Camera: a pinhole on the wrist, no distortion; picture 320 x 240 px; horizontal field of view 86.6 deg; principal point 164.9 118.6 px. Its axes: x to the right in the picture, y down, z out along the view. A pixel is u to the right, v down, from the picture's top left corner.
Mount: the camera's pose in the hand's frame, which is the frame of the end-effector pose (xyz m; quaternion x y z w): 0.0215 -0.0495 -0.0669 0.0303 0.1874 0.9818 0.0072
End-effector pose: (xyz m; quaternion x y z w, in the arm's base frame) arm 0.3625 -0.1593 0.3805 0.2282 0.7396 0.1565 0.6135
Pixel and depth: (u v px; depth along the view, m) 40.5 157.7 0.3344
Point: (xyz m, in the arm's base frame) 0.5733 -0.0238 0.0875
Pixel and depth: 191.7 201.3 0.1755
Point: 0.4789 -0.2172 0.3185
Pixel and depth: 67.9 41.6 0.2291
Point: 0.4552 0.0325 0.2868
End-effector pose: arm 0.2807 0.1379 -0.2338 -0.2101 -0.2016 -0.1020 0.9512
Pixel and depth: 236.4 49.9 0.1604
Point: 0.2475 0.2328 -0.2233
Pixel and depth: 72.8 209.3 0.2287
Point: 0.3383 0.1281 0.0158
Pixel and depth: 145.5 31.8 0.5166
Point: 0.3833 0.6054 -0.0644
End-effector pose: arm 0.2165 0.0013 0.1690 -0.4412 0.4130 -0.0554 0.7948
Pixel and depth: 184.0 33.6 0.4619
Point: 0.3200 0.3884 -0.0065
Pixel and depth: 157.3 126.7 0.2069
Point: 0.3306 0.0760 0.1643
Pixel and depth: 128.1 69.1 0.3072
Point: 0.3744 0.1593 0.0444
